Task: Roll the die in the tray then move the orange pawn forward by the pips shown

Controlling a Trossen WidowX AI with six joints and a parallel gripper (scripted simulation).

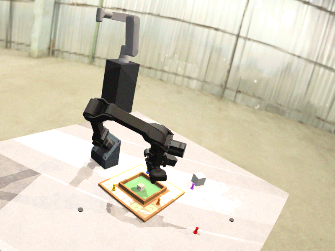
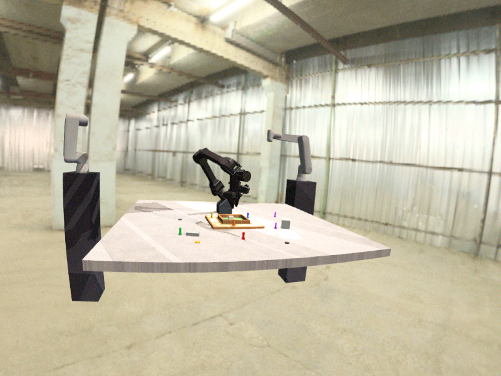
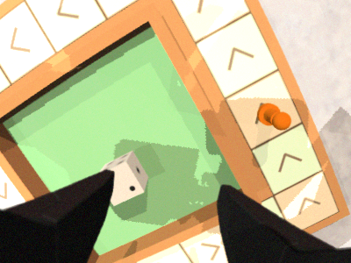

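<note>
Right now the orange pawn is 70 mm below my gripper tip, 70 mm ahead of it and 20 mm to the right of it. From my gripper tip the other things lie so: yellow pawn (110 mm to the right, 110 mm behind, 70 mm below); white die (70 mm below, 40 mm behind, 10 mm to the right); blue pawn (120 mm behind, 110 mm to the left, 70 mm below).
</note>
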